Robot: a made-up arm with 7 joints.
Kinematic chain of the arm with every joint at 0, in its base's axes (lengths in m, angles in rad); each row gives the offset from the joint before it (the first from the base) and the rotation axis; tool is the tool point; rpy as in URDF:
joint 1: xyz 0 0 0.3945 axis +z
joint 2: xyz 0 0 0 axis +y
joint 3: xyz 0 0 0.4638 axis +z
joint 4: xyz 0.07 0 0 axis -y
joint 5: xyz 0.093 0 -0.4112 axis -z
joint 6: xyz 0 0 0 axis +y
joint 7: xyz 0.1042 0 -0.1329 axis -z
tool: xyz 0 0 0 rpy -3.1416 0 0
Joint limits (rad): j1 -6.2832..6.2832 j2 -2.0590..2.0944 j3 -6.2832..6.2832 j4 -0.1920..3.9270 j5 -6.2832..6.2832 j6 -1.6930..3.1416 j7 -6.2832..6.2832
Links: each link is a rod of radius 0.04 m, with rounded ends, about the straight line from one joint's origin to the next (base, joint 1, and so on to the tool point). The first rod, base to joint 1, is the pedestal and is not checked.
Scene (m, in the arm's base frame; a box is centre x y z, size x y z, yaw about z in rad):
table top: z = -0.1
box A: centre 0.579 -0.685 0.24 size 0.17 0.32 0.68 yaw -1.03
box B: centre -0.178 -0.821 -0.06 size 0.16 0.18 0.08 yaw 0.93
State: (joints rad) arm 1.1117 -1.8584 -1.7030 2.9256 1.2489 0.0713 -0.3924
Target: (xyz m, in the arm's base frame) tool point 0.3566 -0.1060 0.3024
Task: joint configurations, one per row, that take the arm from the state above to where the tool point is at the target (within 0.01 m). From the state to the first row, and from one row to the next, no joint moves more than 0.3 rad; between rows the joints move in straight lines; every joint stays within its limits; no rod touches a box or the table.
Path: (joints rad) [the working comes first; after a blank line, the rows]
Joints at the target: 1.2129 -1.8971 -1.5495 0.4487 1.7851 -0.0116 -0.3924
Straight joint move there: touches box A, box B.

1: 1.0482 -1.7183 -1.6537 2.6593 1.3045 0.0275 -0.3998
2: 0.9848 -1.5782 -1.6044 2.3930 1.3600 -0.0164 -0.4072
3: 0.9213 -1.4381 -1.5552 2.1267 1.4156 -0.0602 -0.4146
4: 0.8579 -1.2980 -1.5059 1.8604 1.4712 -0.1041 -0.4220
5: 0.7944 -1.1579 -1.4566 1.5941 1.5267 -0.1479 -0.4294
6: 0.8990 -1.3427 -1.4798 1.3078 1.5913 -0.1139 -0.4201
7: 1.0037 -1.5275 -1.5031 1.0214 1.6559 -0.0798 -0.4109
8: 1.1083 -1.7123 -1.5263 0.7351 1.7205 -0.0457 -0.4016
9: 1.2129 -1.8971 -1.5495 0.4487 1.7851 -0.0116 -0.3924

